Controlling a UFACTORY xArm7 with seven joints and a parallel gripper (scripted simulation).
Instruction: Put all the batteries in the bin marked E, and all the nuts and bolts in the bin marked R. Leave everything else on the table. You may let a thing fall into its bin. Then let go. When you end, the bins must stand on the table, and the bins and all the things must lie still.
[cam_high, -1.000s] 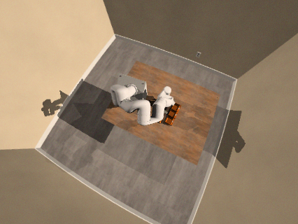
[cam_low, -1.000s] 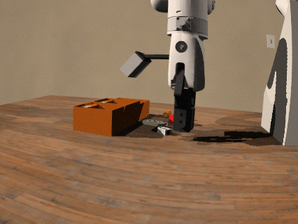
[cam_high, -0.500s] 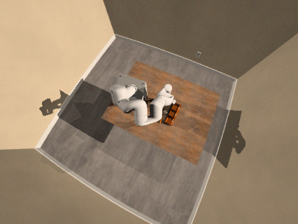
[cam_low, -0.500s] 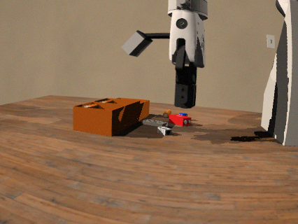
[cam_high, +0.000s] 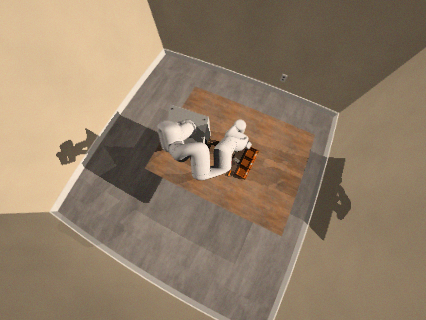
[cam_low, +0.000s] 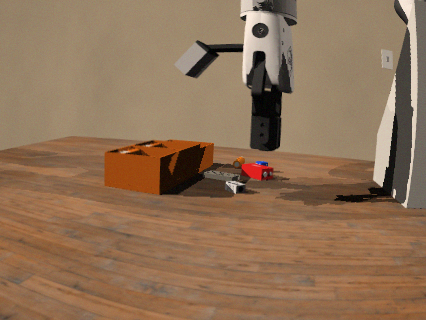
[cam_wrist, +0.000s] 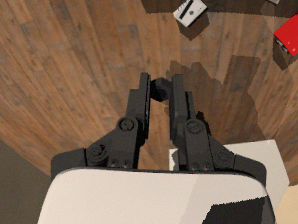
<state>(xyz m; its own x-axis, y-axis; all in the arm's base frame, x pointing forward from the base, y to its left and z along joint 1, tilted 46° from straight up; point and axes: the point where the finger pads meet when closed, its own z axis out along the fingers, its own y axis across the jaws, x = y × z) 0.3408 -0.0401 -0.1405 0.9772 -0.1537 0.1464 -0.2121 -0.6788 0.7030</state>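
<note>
My hand is 50 mm short of the orange cylindrical battery, 230 mm to the left of it and 80 mm above it. The rest, counted from my hand: small black piece: 20 mm below; then red block: 140 mm to the right, 80 mm below; then pale grey block: 30 mm ahead, 30 mm to the right, 80 mm below.
</note>
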